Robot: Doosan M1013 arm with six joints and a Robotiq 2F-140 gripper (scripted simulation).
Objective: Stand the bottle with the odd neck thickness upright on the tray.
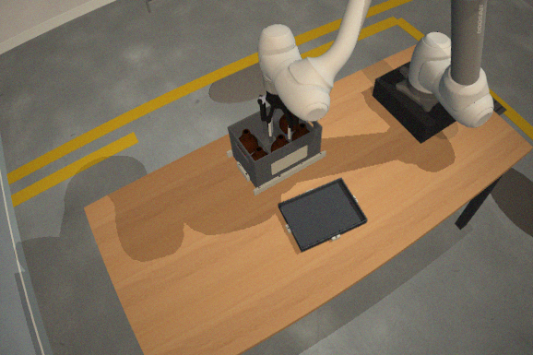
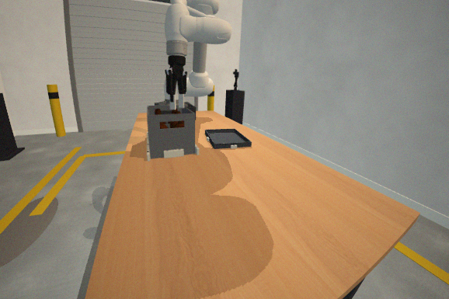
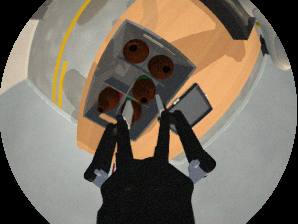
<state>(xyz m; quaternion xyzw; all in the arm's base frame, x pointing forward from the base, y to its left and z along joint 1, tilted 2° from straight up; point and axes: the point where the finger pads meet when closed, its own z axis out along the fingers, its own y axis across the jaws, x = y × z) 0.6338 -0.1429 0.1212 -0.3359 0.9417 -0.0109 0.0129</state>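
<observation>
The glass bottle lies 120 mm below my hand. The rest, counted from my hand: dark tray: 30 mm ahead, 260 mm to the left, 190 mm below; then grey crate: 10 mm behind, 40 mm to the right, 120 mm below.
</observation>
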